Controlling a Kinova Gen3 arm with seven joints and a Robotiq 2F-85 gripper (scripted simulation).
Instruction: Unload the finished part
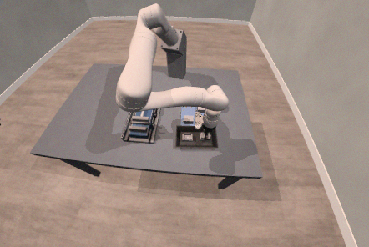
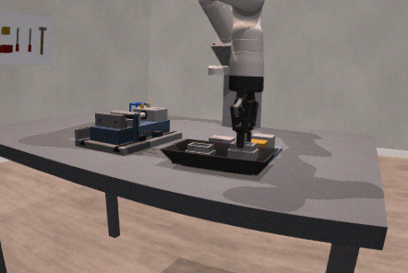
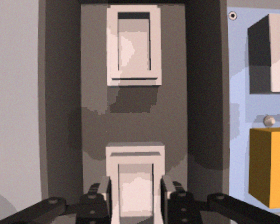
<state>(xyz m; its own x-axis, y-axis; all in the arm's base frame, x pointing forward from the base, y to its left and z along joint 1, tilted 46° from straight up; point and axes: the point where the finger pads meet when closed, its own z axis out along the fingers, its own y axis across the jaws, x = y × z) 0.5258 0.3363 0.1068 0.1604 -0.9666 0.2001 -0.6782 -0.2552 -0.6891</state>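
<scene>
My hand is 120 mm past the orange block, 40 mm to the left of it and 40 mm above it. The rest, counted from my hand: blue pallet 150 mm behind, 90 mm to the right, 60 mm below; white screw rod 410 mm to the right, 40 mm behind, 10 mm above; vise 400 mm to the right, 30 mm below, 30 mm behind.
</scene>
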